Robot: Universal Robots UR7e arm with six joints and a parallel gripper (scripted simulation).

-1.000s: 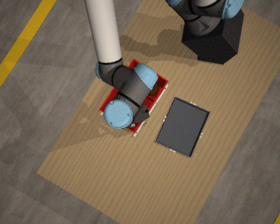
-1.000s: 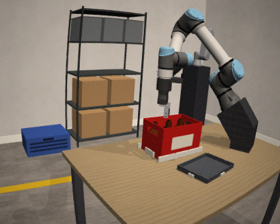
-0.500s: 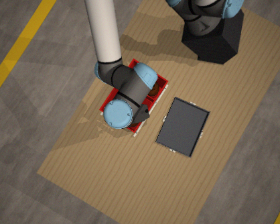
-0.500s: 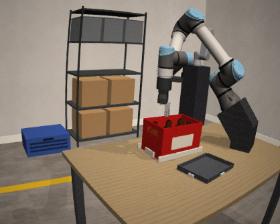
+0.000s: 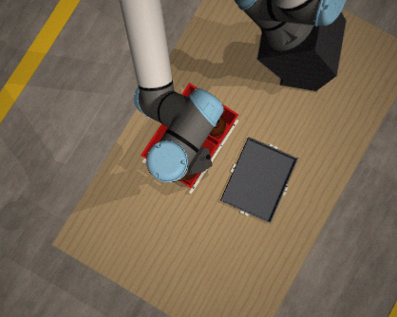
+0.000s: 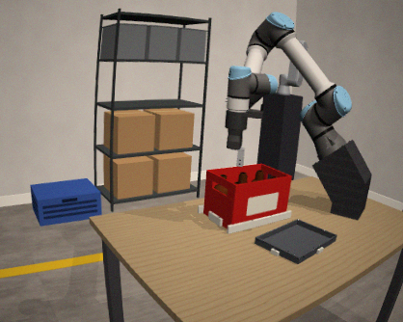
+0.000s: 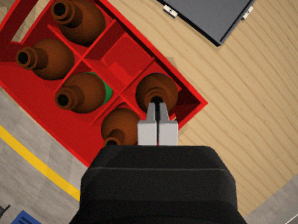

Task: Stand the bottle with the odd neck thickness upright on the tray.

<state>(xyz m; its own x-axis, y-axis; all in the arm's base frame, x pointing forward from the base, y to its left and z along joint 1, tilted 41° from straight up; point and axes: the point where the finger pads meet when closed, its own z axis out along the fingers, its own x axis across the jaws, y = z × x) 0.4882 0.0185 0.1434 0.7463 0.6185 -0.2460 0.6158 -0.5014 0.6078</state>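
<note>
The red crate lies 16 cm below my hand, 10 cm behind it and 4 cm to the right of it. The rest, counted from my hand: dark grey tray (24 cm to the left, 23 cm below, 9 cm behind).
</note>
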